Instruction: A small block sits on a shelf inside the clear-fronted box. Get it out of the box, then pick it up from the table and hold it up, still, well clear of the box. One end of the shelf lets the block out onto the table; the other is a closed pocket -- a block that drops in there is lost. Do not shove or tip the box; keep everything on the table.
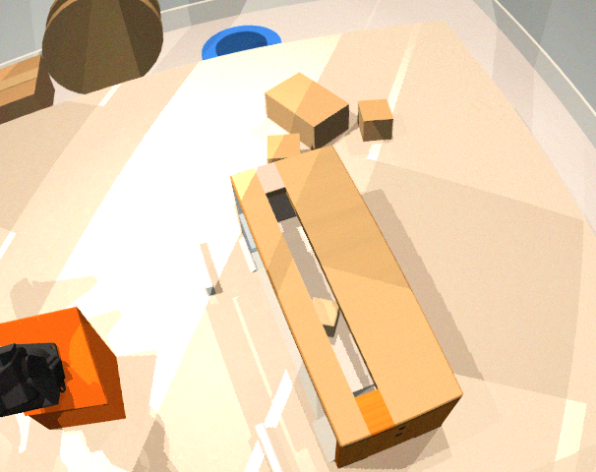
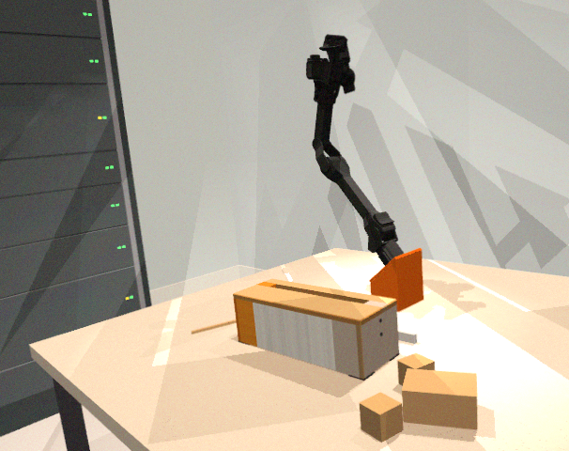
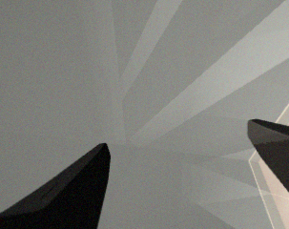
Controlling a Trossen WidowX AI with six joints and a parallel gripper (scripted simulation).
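My gripper tip is now 630 mm above the long wooden box, 180 mm short of it and 150 mm to the right of it. Also, from my gripper tip: tan block 600 mm below, 190 mm ahead, 130 mm to the left; then thin wooden stick 680 mm below, 300 mm ahead, 150 mm to the right.
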